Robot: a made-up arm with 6 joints.
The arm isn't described. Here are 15 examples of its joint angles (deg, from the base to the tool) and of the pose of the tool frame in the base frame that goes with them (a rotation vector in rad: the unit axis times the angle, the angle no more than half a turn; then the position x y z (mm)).
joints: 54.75 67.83 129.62 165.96 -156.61 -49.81
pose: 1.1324 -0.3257 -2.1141 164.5 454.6 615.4
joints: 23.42 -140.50 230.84 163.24 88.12 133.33
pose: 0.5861 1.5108 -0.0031 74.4 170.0 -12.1
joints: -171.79 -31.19 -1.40 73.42 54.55 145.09
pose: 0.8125 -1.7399 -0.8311 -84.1 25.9 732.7
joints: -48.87 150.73 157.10 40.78 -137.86 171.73
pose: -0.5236 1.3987 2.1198 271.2 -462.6 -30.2
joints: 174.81 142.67 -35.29 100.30 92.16 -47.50
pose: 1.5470 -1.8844 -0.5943 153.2 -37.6 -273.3
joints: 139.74 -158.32 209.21 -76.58 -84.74 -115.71
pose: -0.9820 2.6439 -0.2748 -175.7 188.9 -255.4
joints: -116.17 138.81 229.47 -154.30 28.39 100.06
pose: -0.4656 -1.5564 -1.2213 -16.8 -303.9 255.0
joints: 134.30 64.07 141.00 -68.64 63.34 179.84
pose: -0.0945 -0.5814 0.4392 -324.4 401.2 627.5
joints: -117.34 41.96 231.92 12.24 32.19 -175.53
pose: -0.6592 0.5006 1.0204 -55.4 173.8 309.0
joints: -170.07 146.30 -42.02 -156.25 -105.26 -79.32
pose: 0.6591 1.1048 -1.2604 185.3 -90.2 -36.9
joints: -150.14 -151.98 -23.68 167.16 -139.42 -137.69
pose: 1.3848 1.2853 -1.2876 423.5 94.7 111.6
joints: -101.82 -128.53 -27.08 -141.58 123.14 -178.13
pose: 0.5458 0.0777 -2.3586 155.1 236.2 308.0
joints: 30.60 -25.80 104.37 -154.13 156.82 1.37
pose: -2.8071 -0.3688 0.7752 -357.3 -73.3 774.5
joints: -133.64 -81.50 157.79 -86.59 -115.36 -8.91
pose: -2.3239 0.9689 -0.9084 438.4 471.1 -55.8
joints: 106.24 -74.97 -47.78 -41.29 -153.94 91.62
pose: 1.0778 0.1069 -1.7860 85.2 62.0 325.1
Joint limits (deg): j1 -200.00..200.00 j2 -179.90..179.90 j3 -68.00..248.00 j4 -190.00..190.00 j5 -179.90..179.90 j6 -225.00..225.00
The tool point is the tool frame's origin. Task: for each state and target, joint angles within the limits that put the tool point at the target. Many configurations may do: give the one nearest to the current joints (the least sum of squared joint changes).
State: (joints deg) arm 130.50 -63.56 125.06 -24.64 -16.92 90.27
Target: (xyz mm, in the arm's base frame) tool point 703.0 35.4 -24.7
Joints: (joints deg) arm 173.48 -95.93 114.74 -29.40 -16.92 90.27
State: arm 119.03 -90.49 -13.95 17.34 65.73 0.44
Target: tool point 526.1 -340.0 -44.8
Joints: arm 136.45 -134.92 27.05 28.41 65.73 0.44
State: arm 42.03 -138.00 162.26 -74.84 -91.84 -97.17
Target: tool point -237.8 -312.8 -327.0
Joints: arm 46.32 -104.21 176.13 -70.51 -91.84 -97.17
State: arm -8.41 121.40 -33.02 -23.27 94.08 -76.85
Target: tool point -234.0 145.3 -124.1
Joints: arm -56.35 159.43 -18.85 -30.02 94.08 -76.85
